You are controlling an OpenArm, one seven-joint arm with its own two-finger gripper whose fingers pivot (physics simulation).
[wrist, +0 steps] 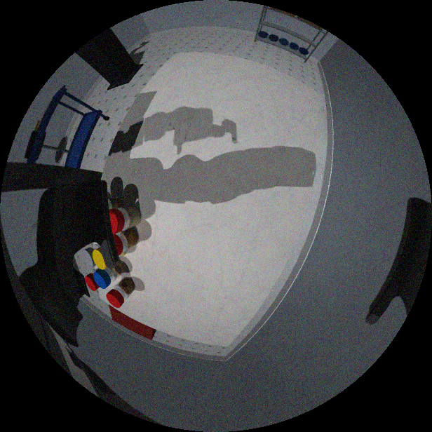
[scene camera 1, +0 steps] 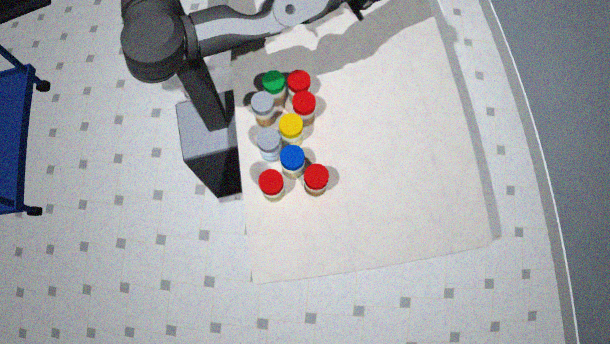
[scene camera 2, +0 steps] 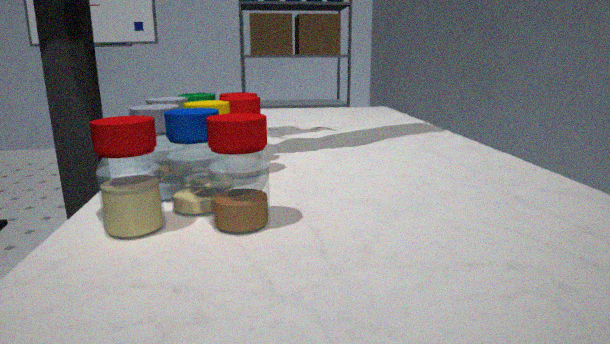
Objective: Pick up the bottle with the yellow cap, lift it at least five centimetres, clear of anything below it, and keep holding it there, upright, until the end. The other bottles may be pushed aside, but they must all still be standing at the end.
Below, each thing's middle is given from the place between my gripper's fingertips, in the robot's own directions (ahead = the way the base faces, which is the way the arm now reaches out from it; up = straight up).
I see the blue-capped bottle (scene camera 2: 189,157) 28 cm behind my hand, 26 cm to the right of it and 24 cm below it.
